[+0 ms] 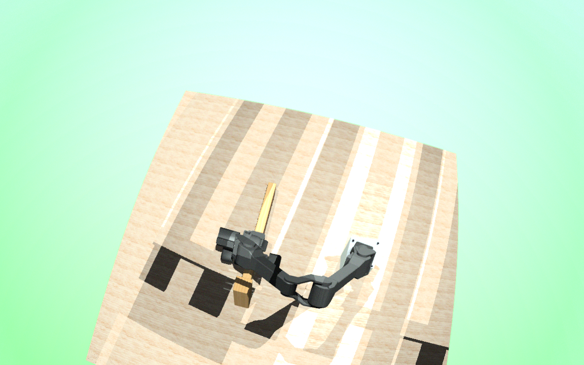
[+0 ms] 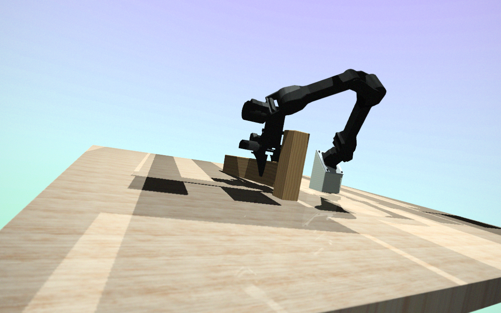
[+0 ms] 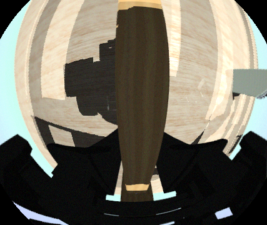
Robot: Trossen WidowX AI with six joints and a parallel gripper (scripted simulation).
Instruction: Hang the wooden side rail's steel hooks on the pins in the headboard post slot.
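Now: the upright headboard post 120 mm to the left of my gripper tip, 40 mm above it and 10 mm behind it.
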